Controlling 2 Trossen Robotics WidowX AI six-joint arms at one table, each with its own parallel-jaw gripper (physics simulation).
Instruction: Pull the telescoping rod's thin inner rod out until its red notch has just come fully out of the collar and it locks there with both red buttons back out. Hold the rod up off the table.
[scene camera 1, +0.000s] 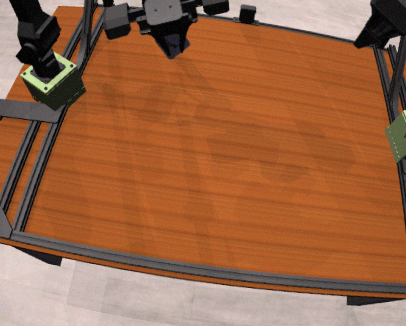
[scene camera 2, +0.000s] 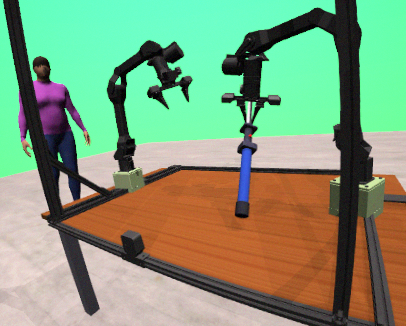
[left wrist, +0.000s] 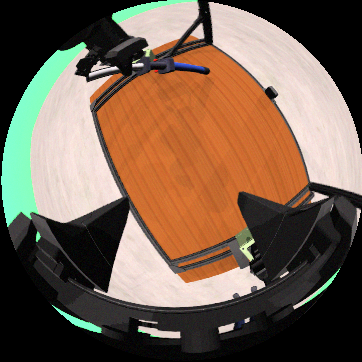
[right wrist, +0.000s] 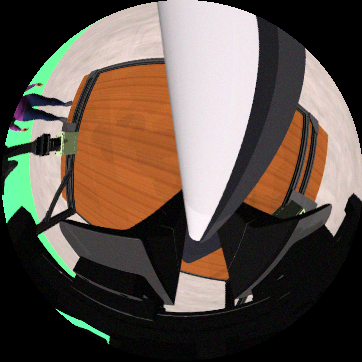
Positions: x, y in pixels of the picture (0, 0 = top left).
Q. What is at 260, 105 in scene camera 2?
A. My right gripper.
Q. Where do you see my right gripper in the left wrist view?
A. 127, 74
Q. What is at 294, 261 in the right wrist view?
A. My right gripper.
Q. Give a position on a telescoping rod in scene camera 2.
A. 246, 148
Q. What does my left gripper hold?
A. Nothing.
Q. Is my left gripper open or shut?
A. Open.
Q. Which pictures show my right gripper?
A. Scene camera 1, scene camera 2, the left wrist view and the right wrist view: all of them.
